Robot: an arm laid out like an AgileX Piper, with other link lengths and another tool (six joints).
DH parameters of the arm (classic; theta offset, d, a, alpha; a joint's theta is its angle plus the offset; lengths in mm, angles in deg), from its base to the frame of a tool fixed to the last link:
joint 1: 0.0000 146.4 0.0 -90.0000
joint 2: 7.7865 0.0 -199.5 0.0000
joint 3: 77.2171 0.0 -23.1 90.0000
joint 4: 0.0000 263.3 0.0 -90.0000
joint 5: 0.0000 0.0 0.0 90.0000
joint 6: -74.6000 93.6 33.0 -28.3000
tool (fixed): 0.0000 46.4 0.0 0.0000
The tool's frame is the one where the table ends.
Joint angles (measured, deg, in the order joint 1, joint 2, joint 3, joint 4, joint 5, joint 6), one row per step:
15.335 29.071 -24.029 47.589 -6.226 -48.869
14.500 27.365 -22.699 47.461 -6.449 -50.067
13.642 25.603 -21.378 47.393 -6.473 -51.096
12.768 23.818 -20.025 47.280 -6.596 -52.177
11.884 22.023 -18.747 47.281 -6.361 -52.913
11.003 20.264 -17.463 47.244 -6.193 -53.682
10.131 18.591 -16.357 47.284 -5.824 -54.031
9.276 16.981 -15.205 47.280 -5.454 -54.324
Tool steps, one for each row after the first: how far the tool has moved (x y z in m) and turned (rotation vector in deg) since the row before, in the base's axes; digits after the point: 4 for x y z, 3 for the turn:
-0.0029 -0.0054 -0.0012 -1.163 -0.754 -1.092
-0.0031 -0.0049 -0.0014 -0.966 -0.626 -0.964
-0.0031 -0.0051 -0.0015 -1.055 -0.684 -1.068
-0.0031 -0.0042 -0.0018 -0.653 -0.446 -0.786
-0.0030 -0.0042 -0.0019 -0.728 -0.453 -0.842
-0.0028 -0.0034 -0.0017 -0.259 -0.343 -0.639
-0.0026 -0.0032 -0.0023 -0.273 -0.235 -0.618

